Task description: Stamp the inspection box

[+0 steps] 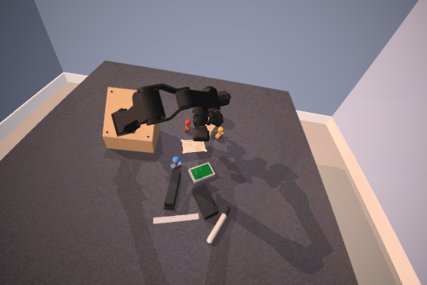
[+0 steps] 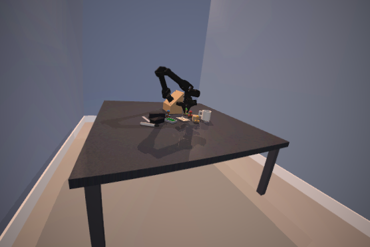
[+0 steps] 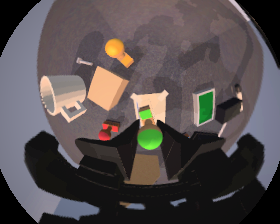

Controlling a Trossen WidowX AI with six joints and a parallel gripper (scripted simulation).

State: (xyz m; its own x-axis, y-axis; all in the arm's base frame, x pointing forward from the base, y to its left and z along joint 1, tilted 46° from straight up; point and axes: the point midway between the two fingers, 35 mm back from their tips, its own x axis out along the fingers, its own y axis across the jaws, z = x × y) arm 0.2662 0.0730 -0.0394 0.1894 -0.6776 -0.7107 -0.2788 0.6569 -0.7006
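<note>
Right now my gripper tip is 1 cm past the white card, 1 cm to the left of it and 6 cm above it. The rest, counted from my gripper tip: cardboard box (3 cm ahead, 9 cm to the left, 4 cm below); then red-knobbed stamp (7 cm behind, 7 cm to the left, 4 cm below); then green-knobbed stamp (right at my gripper tip).
</note>
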